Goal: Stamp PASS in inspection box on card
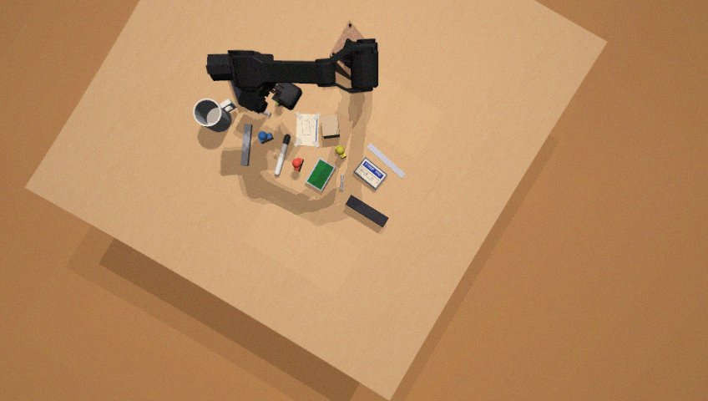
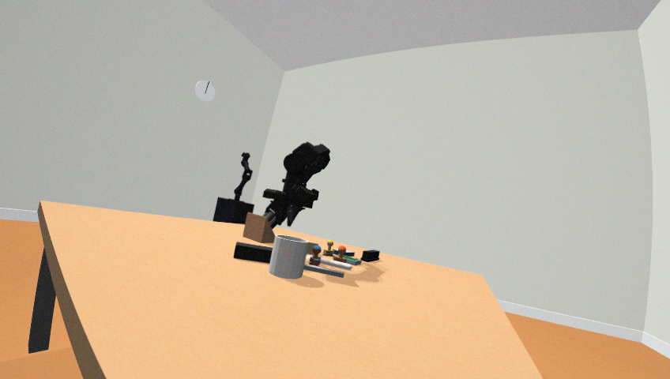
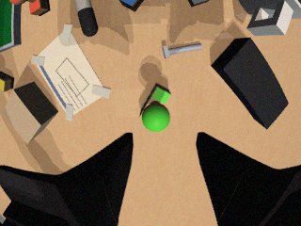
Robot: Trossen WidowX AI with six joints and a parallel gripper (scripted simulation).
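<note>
My gripper tip is 10 mm to the right of the green-knobbed stamp and 80 mm above it. From my gripper tip the other things lie so: blue stamp: 130 mm ahead, 80 mm below; then white card: 50 mm ahead, 110 mm to the left, 100 mm below; then white marker: 140 mm ahead, 70 mm to the left, 90 mm below.
</note>
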